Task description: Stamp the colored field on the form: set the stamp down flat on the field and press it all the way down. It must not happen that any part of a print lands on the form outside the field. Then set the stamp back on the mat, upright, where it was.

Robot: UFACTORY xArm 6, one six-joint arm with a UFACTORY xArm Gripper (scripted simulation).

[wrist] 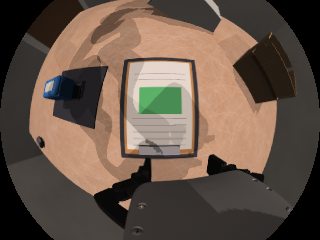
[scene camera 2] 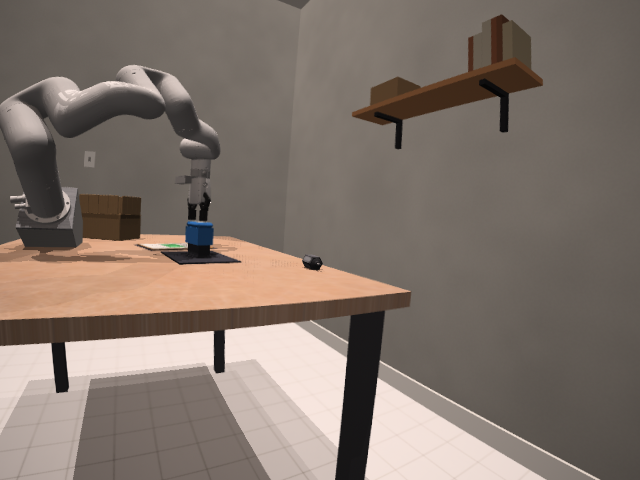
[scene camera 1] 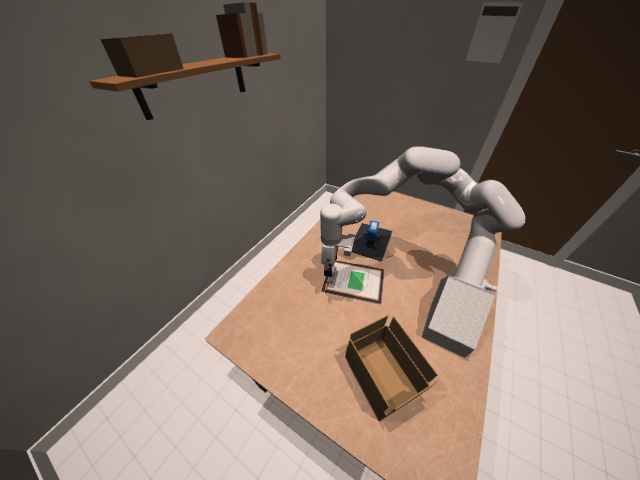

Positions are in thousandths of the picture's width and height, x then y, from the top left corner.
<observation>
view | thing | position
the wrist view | my gripper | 567,694
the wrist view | cardboard box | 827,302
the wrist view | blue stamp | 183,369
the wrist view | form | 498,444
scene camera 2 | my gripper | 309,459
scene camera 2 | cardboard box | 157,451
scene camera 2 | blue stamp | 316,493
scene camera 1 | cardboard box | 595,741
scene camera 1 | form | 563,589
</observation>
